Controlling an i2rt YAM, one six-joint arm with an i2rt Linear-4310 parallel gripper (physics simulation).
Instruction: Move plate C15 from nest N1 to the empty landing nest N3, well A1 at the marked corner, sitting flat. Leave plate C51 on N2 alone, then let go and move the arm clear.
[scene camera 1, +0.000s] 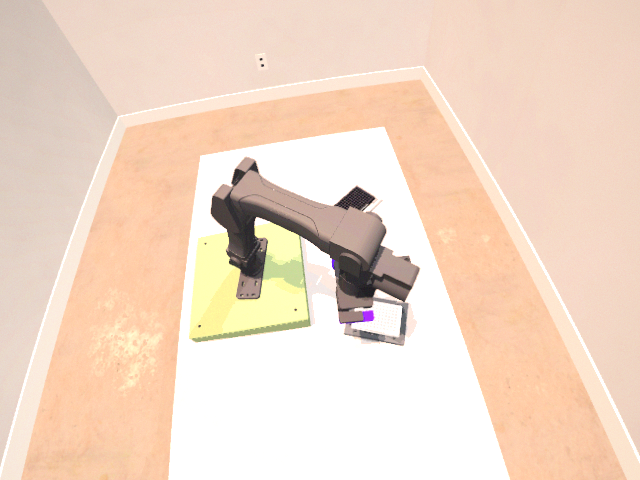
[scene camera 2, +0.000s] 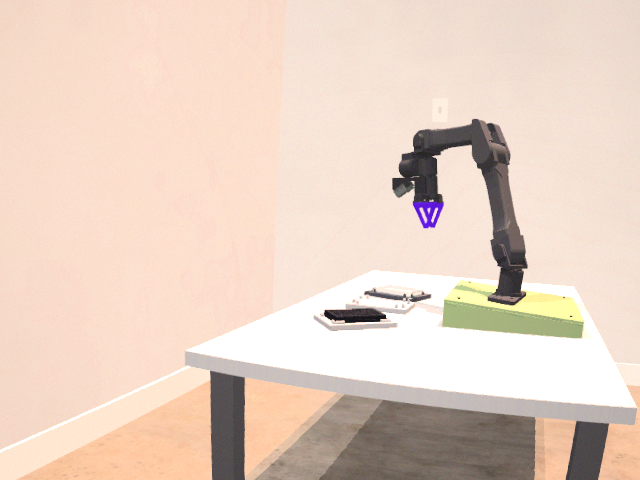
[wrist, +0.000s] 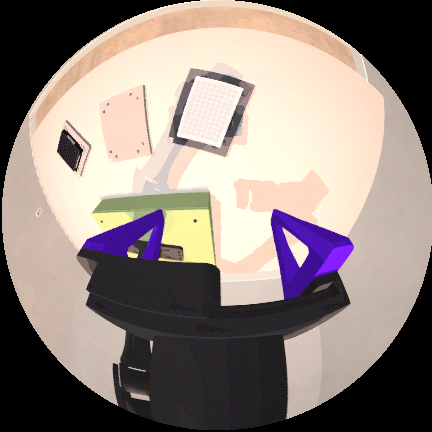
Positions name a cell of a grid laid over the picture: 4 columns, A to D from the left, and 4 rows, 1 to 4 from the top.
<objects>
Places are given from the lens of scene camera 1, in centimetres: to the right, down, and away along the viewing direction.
my gripper (scene camera 1: C3): 6, 14, 70
white gridded plate (scene camera 1: C3): 18, 21, 85
</objects>
